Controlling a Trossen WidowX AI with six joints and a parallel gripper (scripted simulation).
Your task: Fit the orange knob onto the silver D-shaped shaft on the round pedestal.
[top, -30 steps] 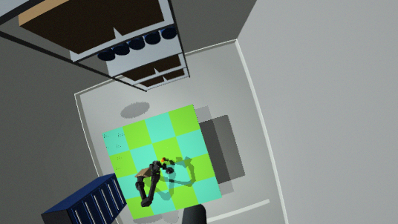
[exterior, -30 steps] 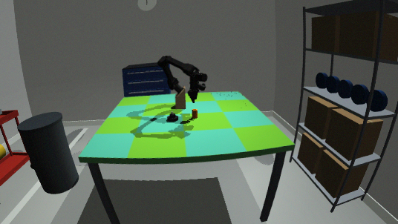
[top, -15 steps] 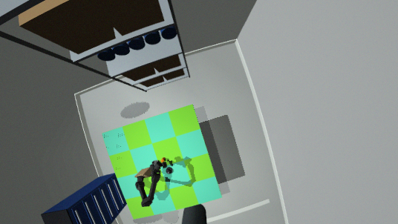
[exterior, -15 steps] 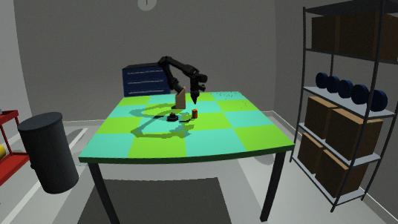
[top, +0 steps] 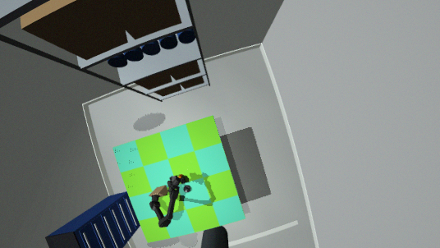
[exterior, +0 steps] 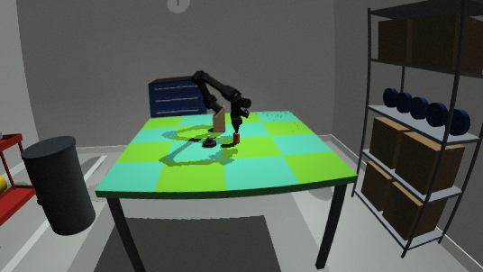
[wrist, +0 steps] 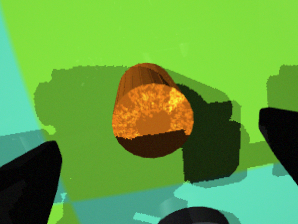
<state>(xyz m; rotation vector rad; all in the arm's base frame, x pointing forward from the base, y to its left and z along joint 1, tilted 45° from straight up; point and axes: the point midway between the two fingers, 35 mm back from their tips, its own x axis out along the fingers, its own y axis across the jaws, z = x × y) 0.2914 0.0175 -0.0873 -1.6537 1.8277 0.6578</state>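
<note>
The orange knob lies 3 cm below my gripper tip. Round my gripper tip: dark round pedestal: 1 cm ahead, 17 cm to the right, 4 cm below.
</note>
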